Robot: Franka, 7 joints.
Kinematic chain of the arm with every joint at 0, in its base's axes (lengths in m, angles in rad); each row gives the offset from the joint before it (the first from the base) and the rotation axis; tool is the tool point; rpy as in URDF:
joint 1: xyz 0 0 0.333 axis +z
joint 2: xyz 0 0 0 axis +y
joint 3: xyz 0 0 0.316 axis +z
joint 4: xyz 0.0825 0 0 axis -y
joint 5: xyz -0.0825 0 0.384 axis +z
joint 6: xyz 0 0 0 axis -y
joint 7: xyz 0.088 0 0 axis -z
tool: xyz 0 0 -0.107 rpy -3.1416 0 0
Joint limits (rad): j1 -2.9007..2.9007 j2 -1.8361..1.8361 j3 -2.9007..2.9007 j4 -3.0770..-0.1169 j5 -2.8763..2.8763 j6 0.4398..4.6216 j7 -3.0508..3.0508
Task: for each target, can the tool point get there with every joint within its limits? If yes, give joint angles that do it. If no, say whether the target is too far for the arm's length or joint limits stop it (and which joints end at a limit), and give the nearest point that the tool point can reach.
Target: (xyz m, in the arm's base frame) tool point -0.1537 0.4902 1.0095
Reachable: yes | joints 2.2322 0.3832 -0.6433 -0.6448 0.3840 3.0196 -1.4495
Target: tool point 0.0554 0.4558 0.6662
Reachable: yes | joints 0.2053 1.5295 2.0621 -2.2660 2.3960 1.3705 0.7397
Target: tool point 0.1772 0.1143 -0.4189
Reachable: no: joint limits stop it (at a limit: joint 2) | nearest point 0.1836 0.1184 -0.3568 | short by 0.063 m
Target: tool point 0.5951 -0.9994 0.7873
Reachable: no: too far | nearest point 0.4088 -0.6866 0.6451 | short by 0.391 m
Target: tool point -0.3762 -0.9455 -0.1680
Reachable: no: too far | nearest point -0.2845 -0.7151 -0.0459 | short by 0.276 m
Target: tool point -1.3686 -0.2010 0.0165
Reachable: no: too far | nearest point -0.8274 -0.1215 0.1417 | short by 0.561 m
